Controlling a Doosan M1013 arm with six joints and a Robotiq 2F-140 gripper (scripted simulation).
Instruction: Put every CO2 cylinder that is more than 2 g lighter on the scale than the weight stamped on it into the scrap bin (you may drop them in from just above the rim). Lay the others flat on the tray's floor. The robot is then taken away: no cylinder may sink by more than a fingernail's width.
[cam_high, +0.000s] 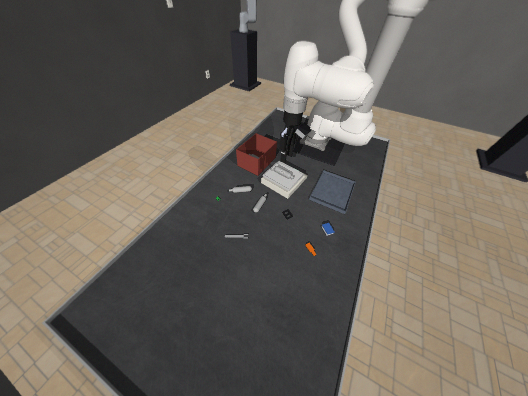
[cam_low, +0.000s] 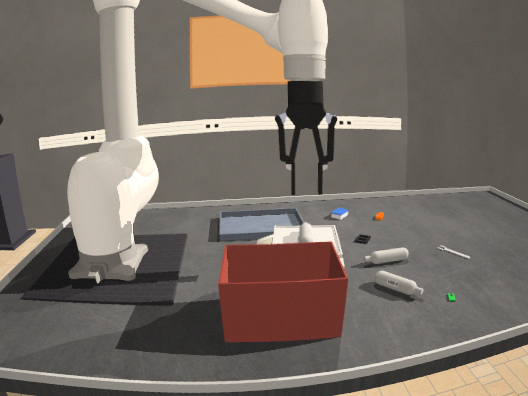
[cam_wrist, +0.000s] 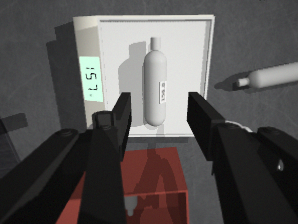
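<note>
My gripper is now 9 cm past the blue-grey tray, 27 cm to the right of it and 20 cm above it. Round my hand: scale 1 cm behind, 17 cm below; red scrap bin 8 cm behind, 22 cm to the right, 17 cm below; black part 18 cm ahead, 12 cm to the left, 20 cm below.
</note>
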